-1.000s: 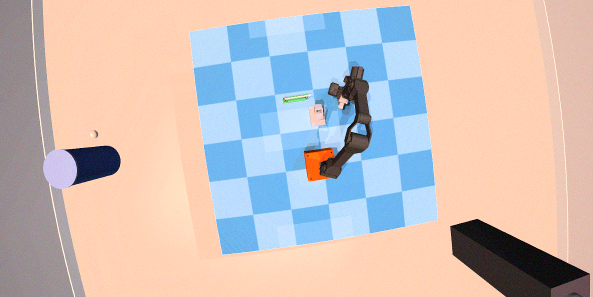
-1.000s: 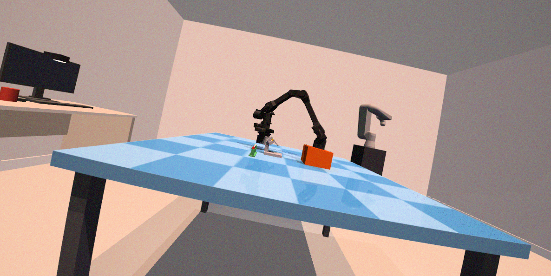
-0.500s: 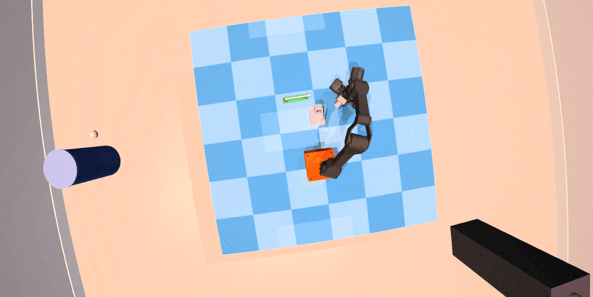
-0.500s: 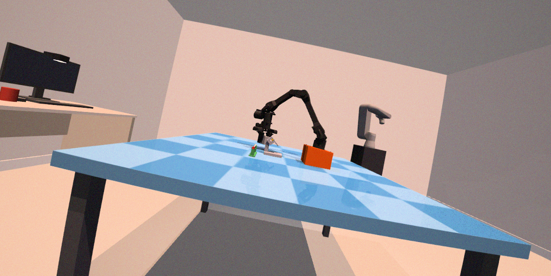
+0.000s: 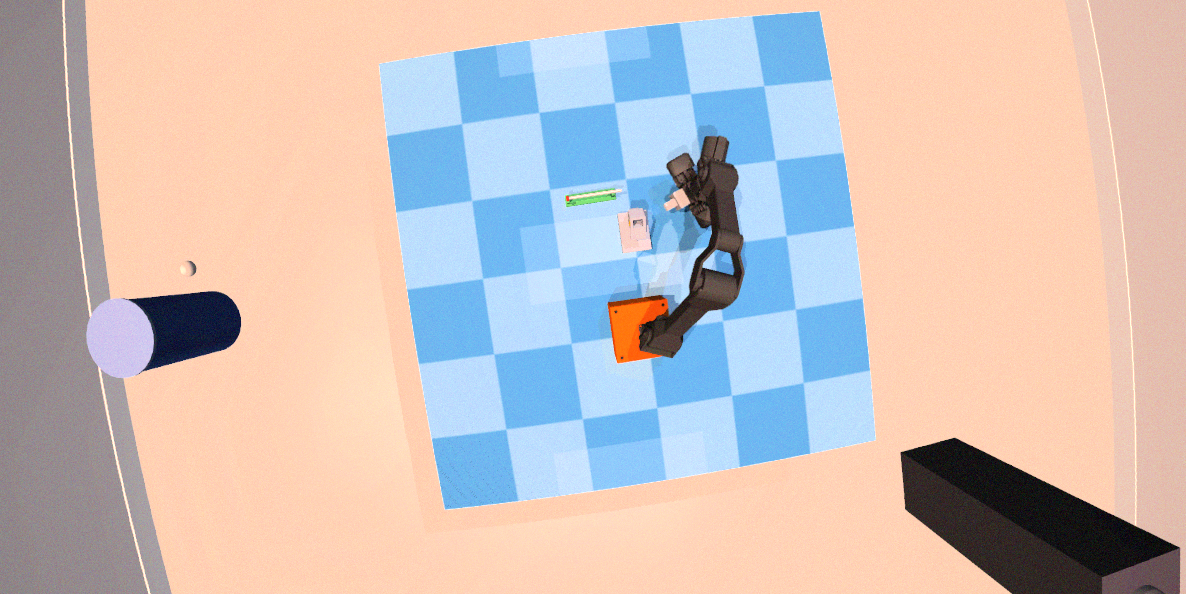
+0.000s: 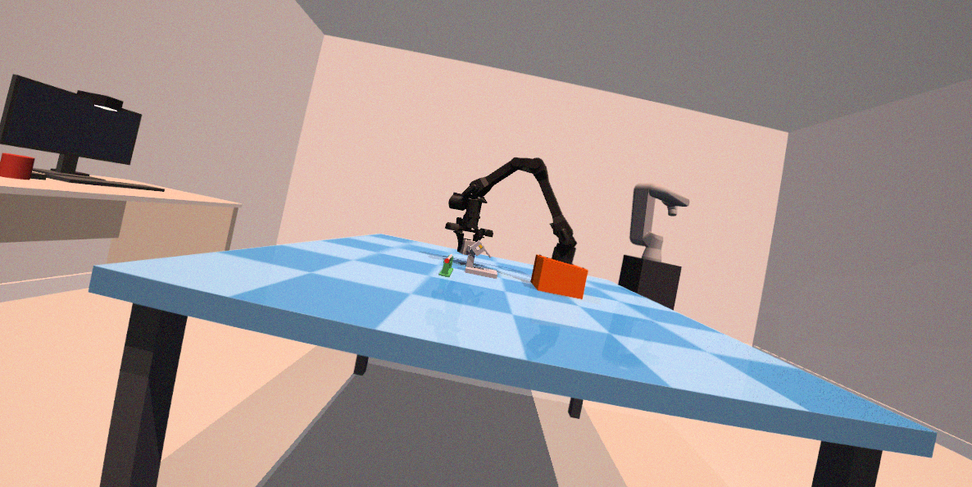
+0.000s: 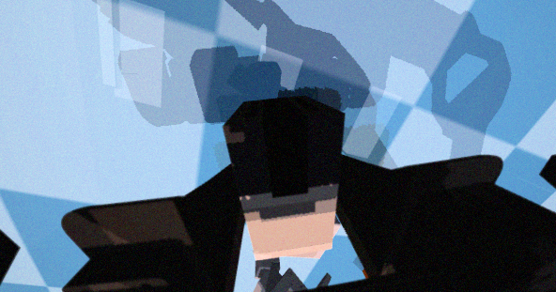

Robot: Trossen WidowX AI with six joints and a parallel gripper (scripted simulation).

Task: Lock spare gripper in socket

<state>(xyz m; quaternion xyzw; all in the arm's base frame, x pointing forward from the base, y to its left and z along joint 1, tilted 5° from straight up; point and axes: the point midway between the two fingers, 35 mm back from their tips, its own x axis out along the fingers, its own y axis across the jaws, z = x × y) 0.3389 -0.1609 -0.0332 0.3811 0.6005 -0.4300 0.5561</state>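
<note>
Right now my gripper tip is 2 cm below the spare gripper and 1 cm to the right of it. Round my gripper tip: green cradle 25 cm to the left, 4 cm ahead, 3 cm below.
</note>
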